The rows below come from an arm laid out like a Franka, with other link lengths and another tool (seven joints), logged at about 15 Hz.
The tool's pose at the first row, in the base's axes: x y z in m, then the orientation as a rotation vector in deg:
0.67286 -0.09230 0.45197 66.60 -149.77 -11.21
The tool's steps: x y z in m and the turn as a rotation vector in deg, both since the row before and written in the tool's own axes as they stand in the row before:
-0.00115 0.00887 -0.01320 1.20 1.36 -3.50
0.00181 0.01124 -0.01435 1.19 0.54 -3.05
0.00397 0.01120 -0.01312 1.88 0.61 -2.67
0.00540 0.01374 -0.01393 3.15 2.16 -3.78
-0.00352 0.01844 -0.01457 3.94 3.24 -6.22
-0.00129 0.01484 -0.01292 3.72 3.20 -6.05
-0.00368 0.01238 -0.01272 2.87 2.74 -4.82
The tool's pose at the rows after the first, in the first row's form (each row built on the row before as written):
0.67130 -0.08568 0.46639 71.33 -147.13 -9.51
0.66611 -0.07983 0.48295 75.58 -145.31 -8.27
0.65894 -0.07607 0.49869 79.54 -143.83 -6.03
0.64869 -0.07229 0.51580 84.84 -140.65 -1.31
0.63777 -0.05860 0.53186 92.78 -134.68 4.68
0.62709 -0.04930 0.54558 99.98 -128.25 10.35
0.61794 -0.03919 0.55753 105.24 -122.61 14.86

